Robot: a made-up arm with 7 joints. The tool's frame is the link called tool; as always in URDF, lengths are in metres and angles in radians.
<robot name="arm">
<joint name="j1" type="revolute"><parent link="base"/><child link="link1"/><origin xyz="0.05 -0.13 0.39"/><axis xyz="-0.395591 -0.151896 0.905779"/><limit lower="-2.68" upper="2.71" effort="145" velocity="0.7"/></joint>
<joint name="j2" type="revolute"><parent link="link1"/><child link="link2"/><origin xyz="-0.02 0.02 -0.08"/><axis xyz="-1 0 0"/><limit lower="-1.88" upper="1.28" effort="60" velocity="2"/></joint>
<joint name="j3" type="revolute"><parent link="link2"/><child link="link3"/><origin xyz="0.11 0 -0.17"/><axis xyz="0.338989 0.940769 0.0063"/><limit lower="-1.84" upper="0.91" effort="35" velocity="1.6"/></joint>
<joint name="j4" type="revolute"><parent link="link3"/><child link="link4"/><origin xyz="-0.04 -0.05 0.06"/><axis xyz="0 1 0"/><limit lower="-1.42" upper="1.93" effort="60" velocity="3.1"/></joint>
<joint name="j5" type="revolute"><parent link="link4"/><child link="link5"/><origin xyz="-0.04 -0.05 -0.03"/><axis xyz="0 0 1"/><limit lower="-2.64" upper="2.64" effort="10" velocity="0.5"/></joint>
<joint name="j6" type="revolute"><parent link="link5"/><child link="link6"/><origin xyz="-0.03 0.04 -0.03"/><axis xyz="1 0 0"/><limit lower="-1.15" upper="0.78" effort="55" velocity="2.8"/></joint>
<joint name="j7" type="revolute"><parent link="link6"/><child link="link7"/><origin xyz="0.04 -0.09 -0.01"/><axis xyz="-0.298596 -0.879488 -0.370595"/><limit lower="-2.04" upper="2.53" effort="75" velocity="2.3"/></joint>
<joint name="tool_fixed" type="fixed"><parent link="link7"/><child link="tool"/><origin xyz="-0.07 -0.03 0" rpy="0.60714 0.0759 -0.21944"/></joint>
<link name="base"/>
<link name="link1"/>
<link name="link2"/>
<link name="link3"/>
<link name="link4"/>
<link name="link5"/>
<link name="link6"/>
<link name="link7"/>
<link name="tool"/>
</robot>
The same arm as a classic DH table. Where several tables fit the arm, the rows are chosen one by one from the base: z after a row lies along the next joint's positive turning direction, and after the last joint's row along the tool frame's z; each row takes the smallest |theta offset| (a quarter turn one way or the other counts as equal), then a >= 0, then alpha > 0; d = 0 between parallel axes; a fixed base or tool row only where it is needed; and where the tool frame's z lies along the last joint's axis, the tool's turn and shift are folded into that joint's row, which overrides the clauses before.
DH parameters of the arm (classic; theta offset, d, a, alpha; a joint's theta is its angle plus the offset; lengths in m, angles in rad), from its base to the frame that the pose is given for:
base (fixed): -1.2042 0.3902 0.1393 0.4376
j1: -0.4010 -0.0897 -0.0065 1.1641
j2: -1.4113 -0.0550 0.1700 1.9166
j3: -0.0198 -0.1159 -0.0607 -0.3459
j4: -1.5522 0.0079 -0.0400 1.5708
j5: 1.5708 -0.0600 0.0400 1.5708
j6: -1.1720 0.0372 -0.0257 1.8740
j7: 1.5693 0.1357 -0.0586 -1.3520
tool (fixed): 0.0734 0.0118 0.0000 0.0000
Joint limits (rad, base to tool): -2.6800..2.7100 -1.8800..1.2800 -1.8400..0.9100 -1.4200..1.9300 -2.6400..2.6400 -1.1500..0.7800 -2.0400..2.5300

